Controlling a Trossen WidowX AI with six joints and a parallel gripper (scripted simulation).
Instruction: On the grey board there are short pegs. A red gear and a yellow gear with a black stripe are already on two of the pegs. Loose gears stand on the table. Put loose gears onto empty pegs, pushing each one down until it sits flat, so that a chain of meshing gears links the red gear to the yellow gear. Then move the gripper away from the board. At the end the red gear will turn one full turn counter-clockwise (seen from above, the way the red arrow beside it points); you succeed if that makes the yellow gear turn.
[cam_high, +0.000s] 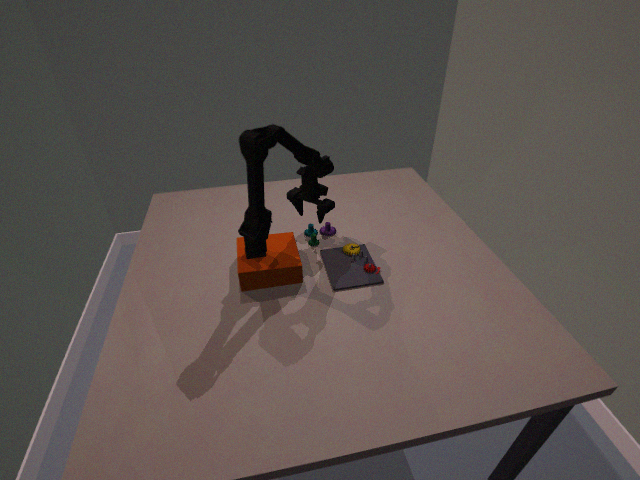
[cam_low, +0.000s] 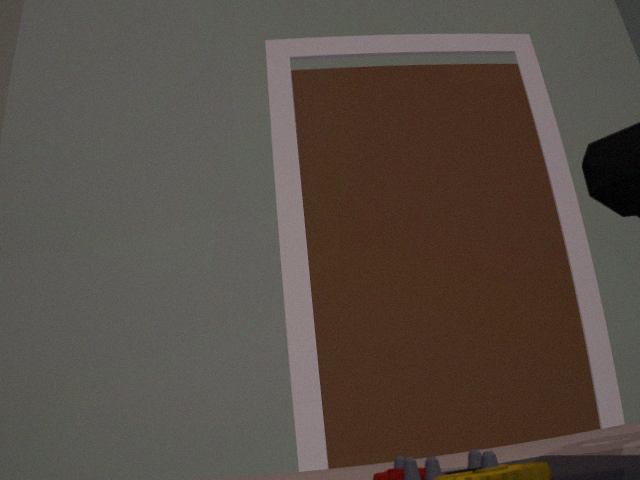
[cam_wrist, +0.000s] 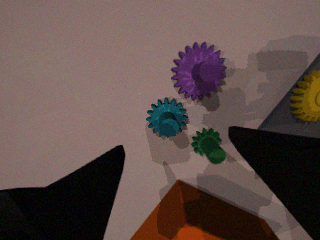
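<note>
Now: the teal gear 5 cm below my gripper tip. Round my gripper tip: green gear (1 cm behind, 6 cm to the right, 5 cm below); then yellow gear (11 cm ahead, 15 cm to the right, 5 cm below); then purple gear (7 cm ahead, 5 cm below).
</note>
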